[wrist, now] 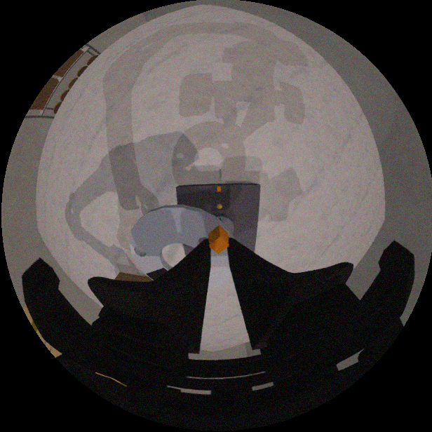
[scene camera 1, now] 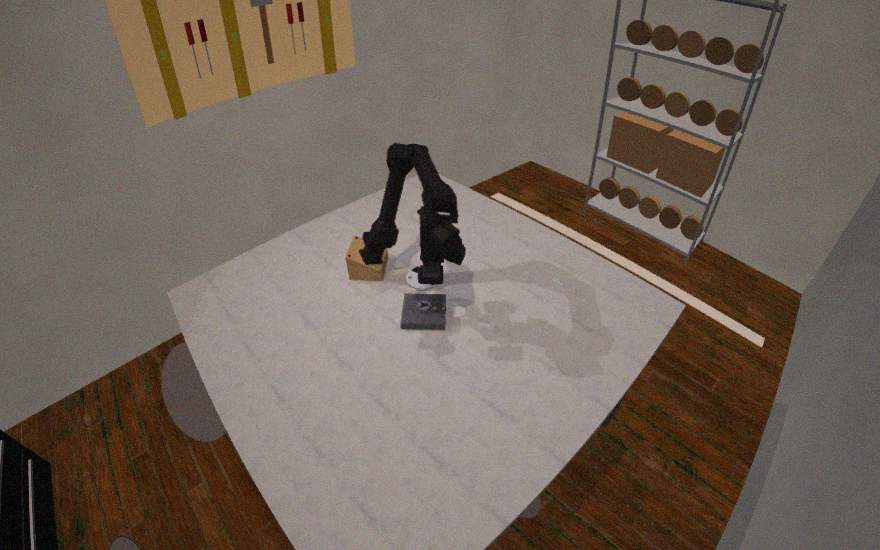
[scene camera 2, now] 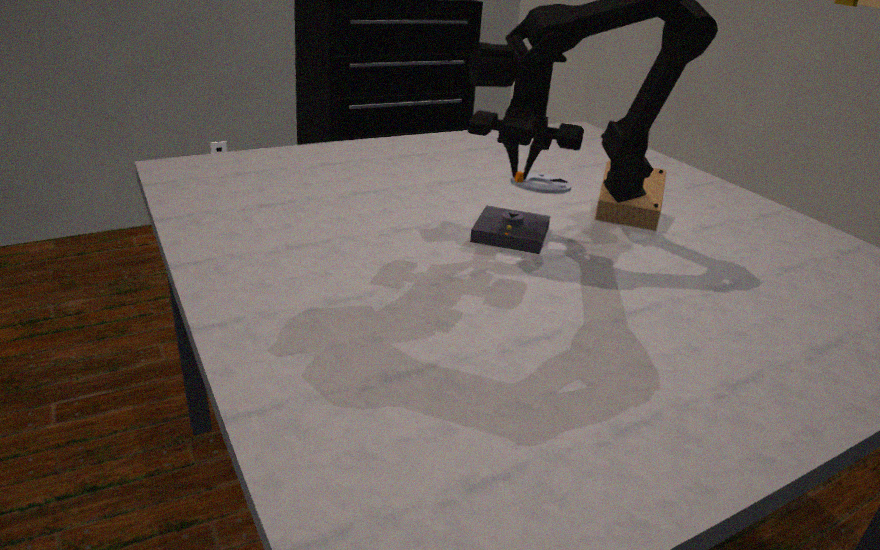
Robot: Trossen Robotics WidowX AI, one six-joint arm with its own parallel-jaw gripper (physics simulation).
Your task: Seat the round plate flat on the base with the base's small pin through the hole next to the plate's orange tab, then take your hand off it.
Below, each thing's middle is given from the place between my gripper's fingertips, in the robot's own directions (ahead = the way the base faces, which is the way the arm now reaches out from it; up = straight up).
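The dark square base (scene camera 2: 488, 229) is 11 cm below my hand, and it is also 3 cm to the right of my hand and 1 cm behind it. The round grey plate (scene camera 2: 556, 185), meanwhile, I find 4 cm behind my hand.
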